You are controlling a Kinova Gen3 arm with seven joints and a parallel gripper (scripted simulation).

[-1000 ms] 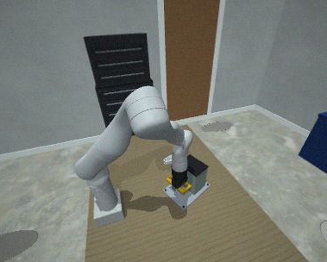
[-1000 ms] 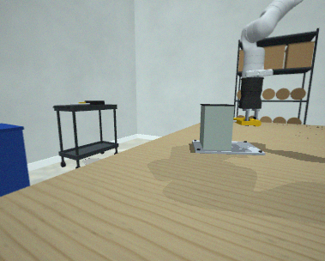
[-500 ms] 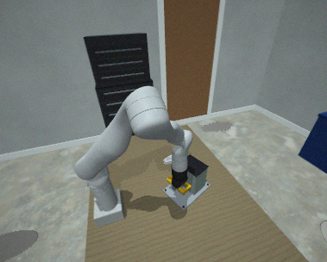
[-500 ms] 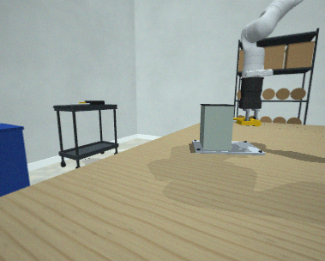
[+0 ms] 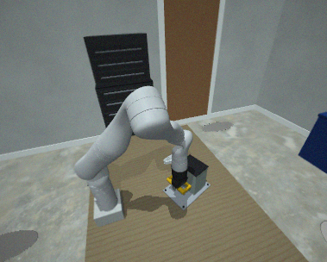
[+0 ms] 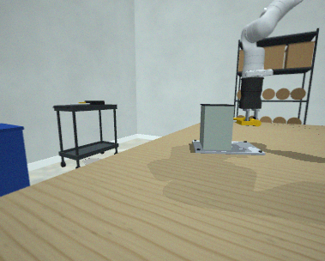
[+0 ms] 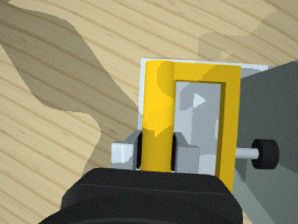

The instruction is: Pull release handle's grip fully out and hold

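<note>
The light base plate lies 10 cm below my hand, 9 cm ahead of it and 3 cm to the left of it.
</note>
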